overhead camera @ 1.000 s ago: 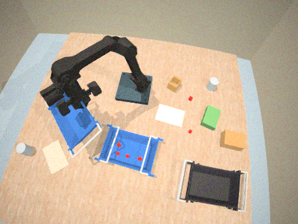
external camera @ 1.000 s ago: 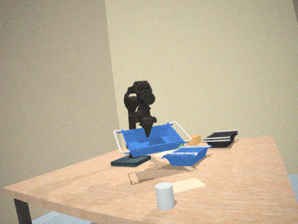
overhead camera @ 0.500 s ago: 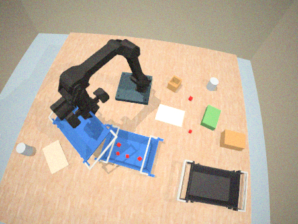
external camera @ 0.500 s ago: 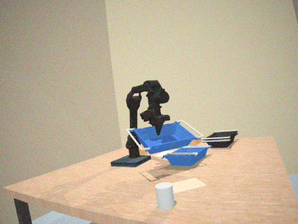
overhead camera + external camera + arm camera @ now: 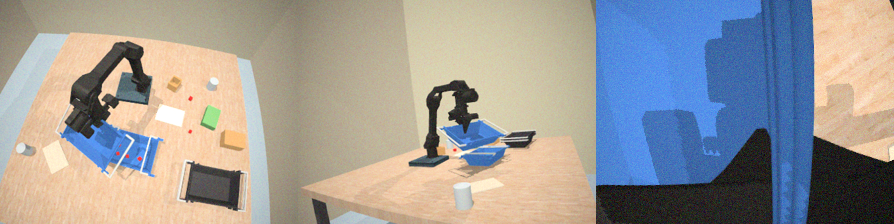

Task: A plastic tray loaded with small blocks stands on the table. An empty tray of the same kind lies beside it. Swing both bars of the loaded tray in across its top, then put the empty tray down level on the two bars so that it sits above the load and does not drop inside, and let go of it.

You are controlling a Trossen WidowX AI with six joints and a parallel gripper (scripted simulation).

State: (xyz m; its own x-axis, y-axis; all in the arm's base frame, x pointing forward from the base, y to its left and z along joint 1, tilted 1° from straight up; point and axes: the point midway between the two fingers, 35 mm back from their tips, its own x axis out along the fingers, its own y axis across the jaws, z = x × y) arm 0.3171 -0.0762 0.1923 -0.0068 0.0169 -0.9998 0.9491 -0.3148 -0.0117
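Right now the blue tray is 7 cm ahead of my gripper tip and 2 cm to the right of it. Also, from my gripper tip: green block: 26 cm behind, 49 cm to the left, 16 cm below; small brown box: 40 cm behind, 25 cm to the left, 17 cm below; orange box: 15 cm behind, 63 cm to the left, 15 cm below.
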